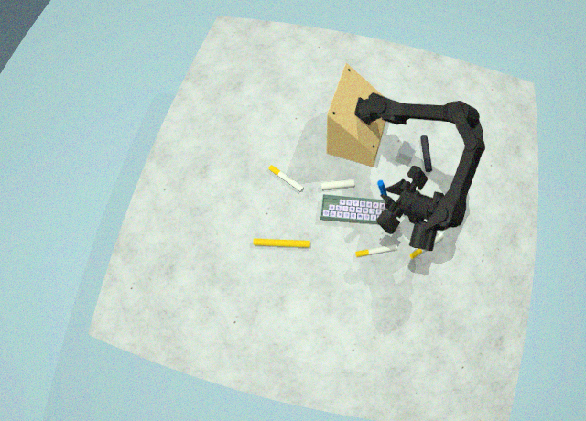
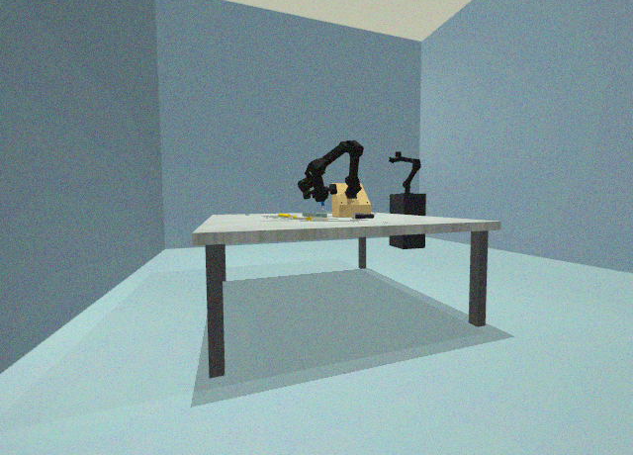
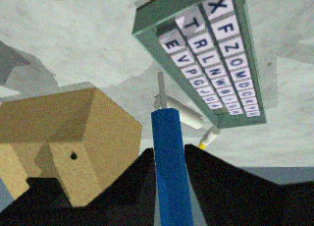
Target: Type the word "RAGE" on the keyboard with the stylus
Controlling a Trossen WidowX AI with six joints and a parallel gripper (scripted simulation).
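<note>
Now: the white stylus tip 4 cm below my gripper tip and 1 cm to the left of it. From my gripper tip the other things lie so: blue stylus: 1 cm below; white cylinder: 13 cm to the right, 9 cm below, 3 cm behind; dark cylinder: 21 cm behind, 11 cm to the left, 9 cm below.
</note>
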